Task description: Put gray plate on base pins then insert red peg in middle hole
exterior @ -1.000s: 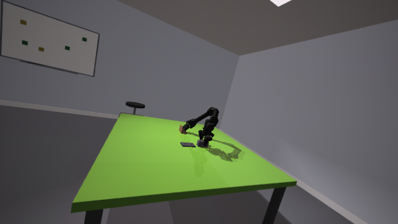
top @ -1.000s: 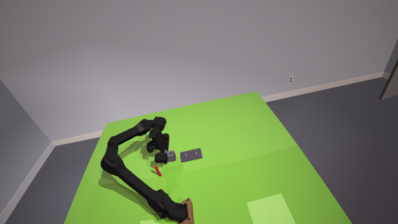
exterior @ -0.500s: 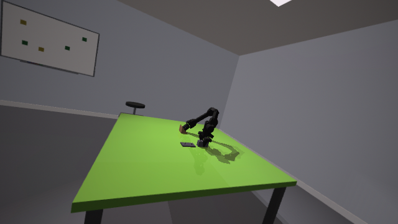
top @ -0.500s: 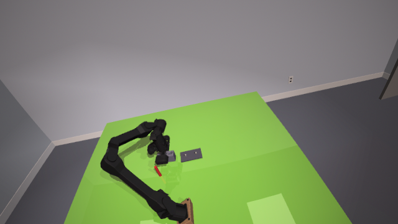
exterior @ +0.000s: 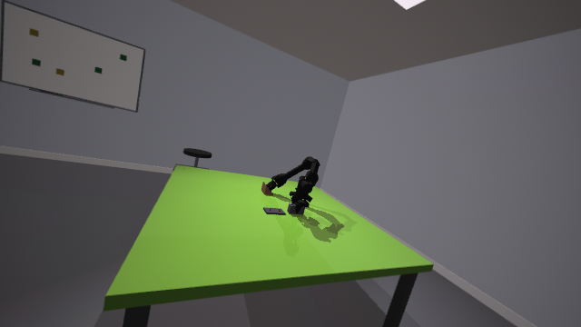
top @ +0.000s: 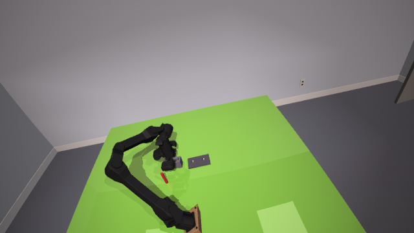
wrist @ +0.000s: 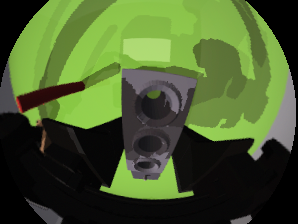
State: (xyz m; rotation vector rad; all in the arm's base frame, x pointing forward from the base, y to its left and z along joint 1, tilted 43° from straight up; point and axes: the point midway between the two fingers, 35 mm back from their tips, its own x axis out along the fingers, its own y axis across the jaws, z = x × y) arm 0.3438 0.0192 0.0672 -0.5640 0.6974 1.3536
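My gripper tip is 140 mm to the left of the base and 10 mm past it. The rest, counted from my gripper tip: gray plate: 30 mm above; then red peg: 100 mm behind, 50 mm to the left, 30 mm above.
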